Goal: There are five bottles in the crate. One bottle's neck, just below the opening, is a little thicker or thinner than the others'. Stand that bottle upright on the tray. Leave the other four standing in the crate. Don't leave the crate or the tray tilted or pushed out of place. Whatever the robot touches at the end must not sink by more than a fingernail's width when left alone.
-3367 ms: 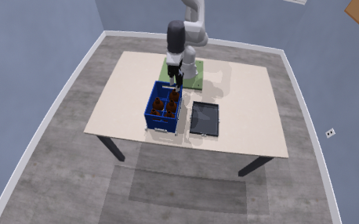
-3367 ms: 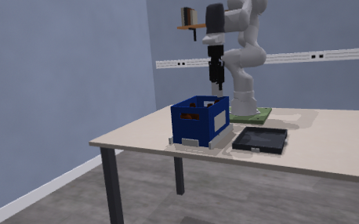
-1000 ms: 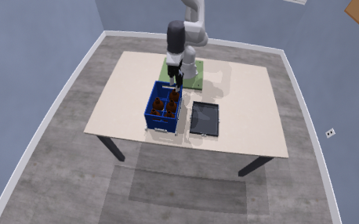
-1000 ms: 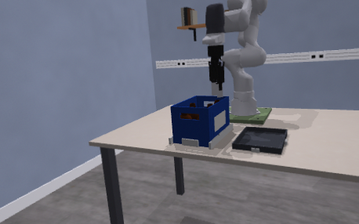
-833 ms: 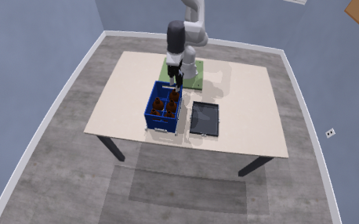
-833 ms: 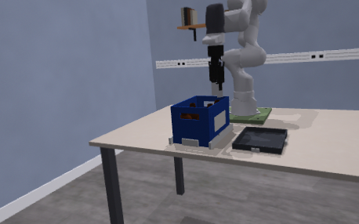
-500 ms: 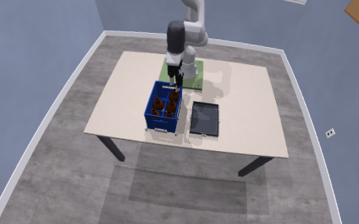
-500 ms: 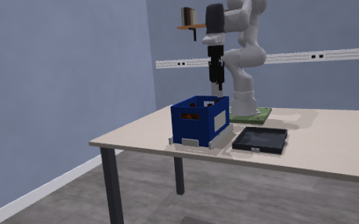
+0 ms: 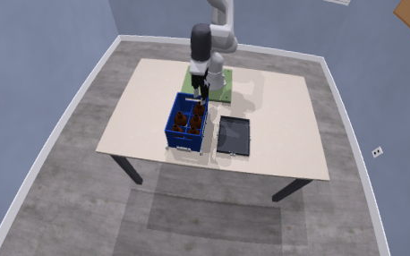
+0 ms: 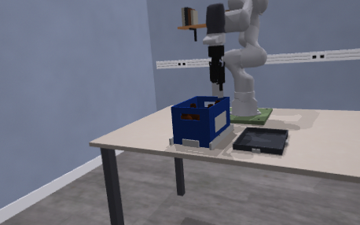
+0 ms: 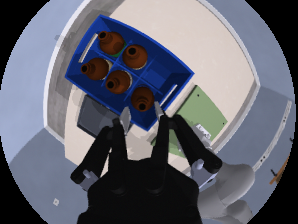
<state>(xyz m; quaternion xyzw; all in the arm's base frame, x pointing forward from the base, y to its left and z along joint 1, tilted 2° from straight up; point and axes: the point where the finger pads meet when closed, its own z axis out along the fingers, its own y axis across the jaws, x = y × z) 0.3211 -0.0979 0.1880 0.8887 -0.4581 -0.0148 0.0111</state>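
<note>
The bottle lies 130 mm below my hand. The rest, counted from my hand: blue crate 130 mm below, 80 mm ahead, 60 mm to the right; then dark tray 210 mm to the left, 200 mm below, 120 mm ahead.
</note>
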